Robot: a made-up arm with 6 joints.
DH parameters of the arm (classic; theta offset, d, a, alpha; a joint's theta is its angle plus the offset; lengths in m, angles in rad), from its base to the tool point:
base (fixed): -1.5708 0.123 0 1.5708
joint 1: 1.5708 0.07 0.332 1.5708
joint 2: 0 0.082 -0.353 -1.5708
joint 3: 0 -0.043 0.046 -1.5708
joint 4: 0 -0.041 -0.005 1.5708
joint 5: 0 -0.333 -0.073 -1.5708
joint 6: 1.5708 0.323 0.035 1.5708
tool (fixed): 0 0.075 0 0
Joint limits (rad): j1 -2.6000..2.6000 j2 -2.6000..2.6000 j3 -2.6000..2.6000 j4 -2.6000..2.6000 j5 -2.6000..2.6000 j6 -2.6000..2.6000
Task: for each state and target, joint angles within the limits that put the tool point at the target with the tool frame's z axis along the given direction. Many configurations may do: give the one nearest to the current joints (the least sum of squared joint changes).
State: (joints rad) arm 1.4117 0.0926 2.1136 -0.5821 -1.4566 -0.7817
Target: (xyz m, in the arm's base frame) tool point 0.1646 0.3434 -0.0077 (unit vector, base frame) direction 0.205 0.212 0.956
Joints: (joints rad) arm 0.8891 -0.2486 1.3598 -0.3882 -1.9883 -0.1537
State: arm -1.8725 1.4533 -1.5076 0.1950 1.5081 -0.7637
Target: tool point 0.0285 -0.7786 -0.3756 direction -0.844 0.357 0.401
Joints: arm -2.3254 2.1437 -1.3815 -0.0608 1.4299 0.0167
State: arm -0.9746 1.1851 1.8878 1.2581 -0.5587 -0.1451
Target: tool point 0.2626 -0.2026 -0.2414 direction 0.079 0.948 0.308
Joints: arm -0.9782 0.4000 2.1378 0.9138 0.1726 -1.0754
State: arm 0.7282 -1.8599 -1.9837 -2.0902 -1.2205 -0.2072
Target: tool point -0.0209 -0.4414 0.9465 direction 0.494 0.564 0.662
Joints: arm 0.0162 -2.6000 -2.2869 -2.0190 -0.6577 0.1473
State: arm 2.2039 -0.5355 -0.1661 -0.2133 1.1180 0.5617
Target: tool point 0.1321 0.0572 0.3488 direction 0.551 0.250 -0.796
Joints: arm 2.4258 -0.9094 -0.8139 -1.0655 1.1329 0.2044
